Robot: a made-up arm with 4 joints. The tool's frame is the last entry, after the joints.
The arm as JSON. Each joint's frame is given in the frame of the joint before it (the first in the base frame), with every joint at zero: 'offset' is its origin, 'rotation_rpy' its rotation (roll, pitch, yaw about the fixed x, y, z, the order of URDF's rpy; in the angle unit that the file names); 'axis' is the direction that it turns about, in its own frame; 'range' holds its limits. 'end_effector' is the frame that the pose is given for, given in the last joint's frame.
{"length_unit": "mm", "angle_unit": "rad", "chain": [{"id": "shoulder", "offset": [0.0, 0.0, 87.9], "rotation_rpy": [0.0, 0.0, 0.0], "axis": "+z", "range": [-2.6, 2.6]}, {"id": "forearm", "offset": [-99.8, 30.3, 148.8], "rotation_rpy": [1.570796, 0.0, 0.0], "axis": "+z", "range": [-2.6, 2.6]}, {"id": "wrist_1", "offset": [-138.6, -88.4, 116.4], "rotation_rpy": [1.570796, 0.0, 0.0], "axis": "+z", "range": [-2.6, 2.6]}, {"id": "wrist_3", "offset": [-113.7, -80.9, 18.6], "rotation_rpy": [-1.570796, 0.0, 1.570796], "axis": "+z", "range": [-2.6, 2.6]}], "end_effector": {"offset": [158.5, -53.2, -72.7], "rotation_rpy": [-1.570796, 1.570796, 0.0]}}
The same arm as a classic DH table. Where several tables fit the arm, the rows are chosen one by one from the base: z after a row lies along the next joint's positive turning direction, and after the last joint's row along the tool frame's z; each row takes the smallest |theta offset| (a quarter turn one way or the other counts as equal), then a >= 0, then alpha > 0; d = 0 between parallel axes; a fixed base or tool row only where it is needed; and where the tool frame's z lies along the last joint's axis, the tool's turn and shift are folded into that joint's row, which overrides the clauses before.
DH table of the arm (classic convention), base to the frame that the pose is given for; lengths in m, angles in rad. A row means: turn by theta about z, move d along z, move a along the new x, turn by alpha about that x. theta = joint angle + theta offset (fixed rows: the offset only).
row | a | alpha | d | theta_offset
shoulder | -0.0998 | 1.5708 | 0.2367 | 0.0000
forearm | -0.1386 | 1.5708 | 0.0861 | 0.0000
wrist_1 | 0.0809 | 1.5708 | 0.1070 | -1.5708
wrist_3 | -0.1585 | 1.5708 | 0.0410 | 0.0000
tool (fixed) | 0.0000 | 0.0000 | -0.0532 | -1.5708
Joint limits (rad, base to tool): -2.6000..2.6000 -2.6000..2.6000 -2.6000..2.6000 -2.6000..2.6000

